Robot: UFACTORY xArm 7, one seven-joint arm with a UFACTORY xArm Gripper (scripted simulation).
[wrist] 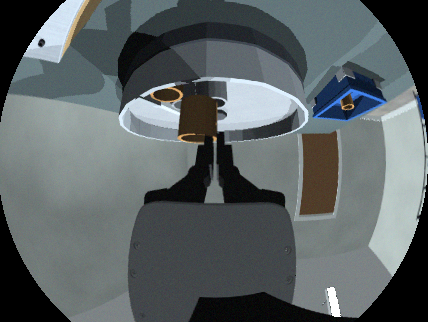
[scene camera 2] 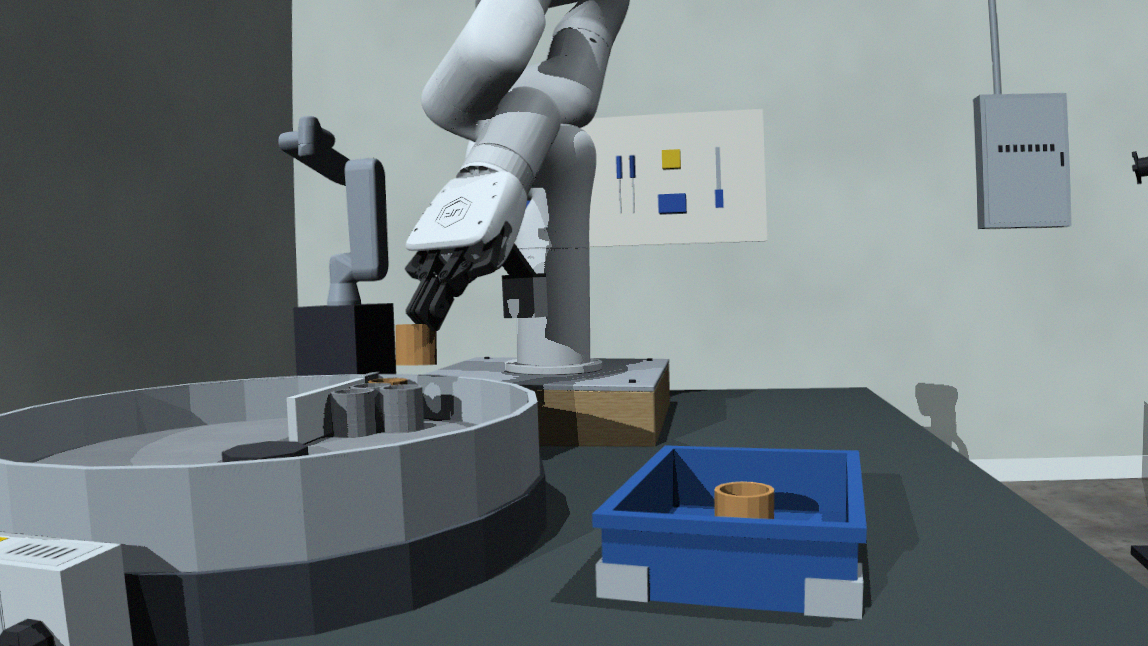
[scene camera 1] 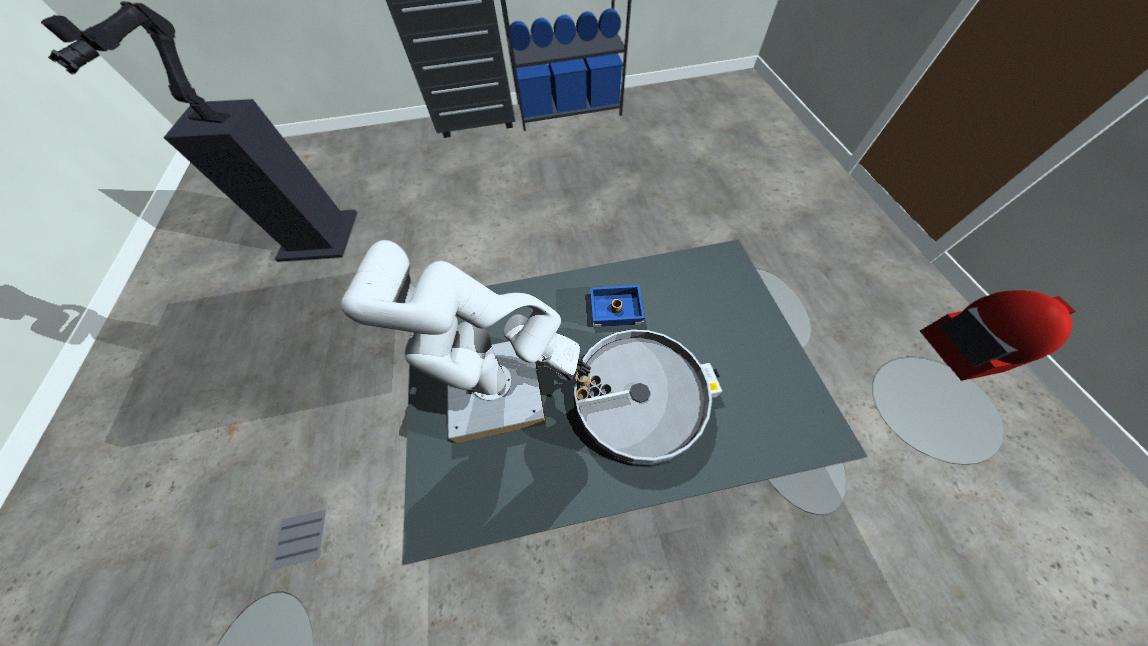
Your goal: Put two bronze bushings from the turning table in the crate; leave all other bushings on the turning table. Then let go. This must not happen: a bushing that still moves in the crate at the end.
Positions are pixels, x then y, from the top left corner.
Labels:
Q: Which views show the gripper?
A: The wrist view, scene camera 2 and scene camera 1: all of them.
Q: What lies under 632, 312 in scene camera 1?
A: A blue crate.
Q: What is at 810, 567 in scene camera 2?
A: A blue crate.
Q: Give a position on a round grey turning table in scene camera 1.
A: At 665, 405

